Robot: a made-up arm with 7 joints.
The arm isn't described. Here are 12 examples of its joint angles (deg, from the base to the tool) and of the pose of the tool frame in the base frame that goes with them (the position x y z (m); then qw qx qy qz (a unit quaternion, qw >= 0)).
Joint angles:
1: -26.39 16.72 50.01 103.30 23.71 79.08 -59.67
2: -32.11 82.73 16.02 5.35 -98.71 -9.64 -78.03
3: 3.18 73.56 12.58 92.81 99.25 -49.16 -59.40
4: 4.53 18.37 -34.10 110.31 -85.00 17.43 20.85
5: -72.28 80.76 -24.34 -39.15 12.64 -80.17 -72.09
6: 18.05 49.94 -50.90 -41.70 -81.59 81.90 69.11
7: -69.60 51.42 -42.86 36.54 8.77 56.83 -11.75
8: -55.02 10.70 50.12 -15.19 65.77 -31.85 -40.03
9: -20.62 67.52 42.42 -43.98 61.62 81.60 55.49
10: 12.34 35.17 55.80 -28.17 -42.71 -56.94 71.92
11: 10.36 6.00 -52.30 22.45 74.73 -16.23 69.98
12: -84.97 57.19 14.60 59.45 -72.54 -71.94 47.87
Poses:
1: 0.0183 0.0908 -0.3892 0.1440 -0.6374 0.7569 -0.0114
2: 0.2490 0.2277 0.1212 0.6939 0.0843 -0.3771 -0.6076
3: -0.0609 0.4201 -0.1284 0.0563 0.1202 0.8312 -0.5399
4: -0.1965 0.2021 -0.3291 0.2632 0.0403 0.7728 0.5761
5: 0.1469 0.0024 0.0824 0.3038 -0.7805 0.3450 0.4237
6: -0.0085 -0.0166 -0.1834 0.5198 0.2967 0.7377 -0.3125
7: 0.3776 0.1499 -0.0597 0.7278 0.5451 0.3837 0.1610
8: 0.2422 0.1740 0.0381 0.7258 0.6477 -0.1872 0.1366
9: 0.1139 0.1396 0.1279 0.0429 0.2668 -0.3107 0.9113
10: 0.0921 0.2314 0.0048 0.4908 -0.2157 -0.6600 0.5263
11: -0.0006 -0.1135 -0.3398 0.8809 0.3411 -0.2884 -0.1562
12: 0.2860 0.2937 0.1020 0.2916 -0.5388 -0.5924 0.5232
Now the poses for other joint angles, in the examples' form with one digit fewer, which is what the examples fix.
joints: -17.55 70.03 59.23 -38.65 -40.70 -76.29 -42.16
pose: 0.067 0.123 0.140 0.138 0.581 -0.755 -0.271
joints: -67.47 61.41 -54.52 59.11 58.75 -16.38 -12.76
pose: 0.347 0.252 -0.095 0.318 0.889 0.245 -0.218
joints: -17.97 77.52 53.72 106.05 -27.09 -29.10 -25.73
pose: 0.003 0.429 -0.124 0.845 0.059 0.050 0.529
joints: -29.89 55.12 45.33 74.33 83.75 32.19 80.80
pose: 0.129 0.396 -0.177 0.073 0.830 0.141 0.534
